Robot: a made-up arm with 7 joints.
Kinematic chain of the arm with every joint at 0, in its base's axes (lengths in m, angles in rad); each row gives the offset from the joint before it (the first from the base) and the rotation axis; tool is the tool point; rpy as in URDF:
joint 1: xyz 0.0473 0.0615 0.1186 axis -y
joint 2: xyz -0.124 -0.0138 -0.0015 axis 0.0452 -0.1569 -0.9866
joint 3: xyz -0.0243 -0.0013 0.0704 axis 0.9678 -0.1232 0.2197
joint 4: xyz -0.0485 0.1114 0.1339 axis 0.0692 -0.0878 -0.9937
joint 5: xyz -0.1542 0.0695 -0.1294 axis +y
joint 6: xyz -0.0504 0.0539 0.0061 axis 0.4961 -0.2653 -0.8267
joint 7: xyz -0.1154 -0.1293 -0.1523 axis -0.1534 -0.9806 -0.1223
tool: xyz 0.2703 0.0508 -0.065 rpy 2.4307 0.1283 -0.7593
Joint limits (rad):
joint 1: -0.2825..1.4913
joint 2: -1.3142..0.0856
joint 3: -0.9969..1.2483
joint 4: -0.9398..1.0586
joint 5: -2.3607..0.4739
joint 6: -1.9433..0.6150
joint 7: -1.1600..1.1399
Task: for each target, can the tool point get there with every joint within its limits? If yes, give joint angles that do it. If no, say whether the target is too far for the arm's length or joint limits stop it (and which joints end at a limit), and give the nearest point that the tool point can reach.
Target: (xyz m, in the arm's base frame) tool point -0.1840 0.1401 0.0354
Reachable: yes | joints 0.8019 -1.0387 0.6339 0.8096 -0.7094 -0.6592 0.1366
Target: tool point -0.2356 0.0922 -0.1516
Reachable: yes | joints 0.8118 -0.7080 -0.7854 0.4413 -1.9986 0.2813 0.7343
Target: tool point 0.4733 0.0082 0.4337
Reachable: no: joint limits stop it (at a limit: joint 1, joint 3, joint 5, joint 6, joint 7) | nearest point 0.2876 0.0336 0.3954 | short by 0.191 m
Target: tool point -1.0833 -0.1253 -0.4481
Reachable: no: too far | nearest point -0.6570 -0.0464 -0.2344 | short by 0.483 m
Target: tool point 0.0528 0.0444 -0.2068
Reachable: yes | joints 0.9892 -0.3373 0.3322 -0.2209 -0.1116 -1.4743 -0.7654
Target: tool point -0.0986 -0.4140 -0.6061
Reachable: no: joint limits stop it (at a limit: joint 1, joint 2, joint 5, joint 7) | nearest point -0.0892 -0.3265 -0.5087 | short by 0.131 m
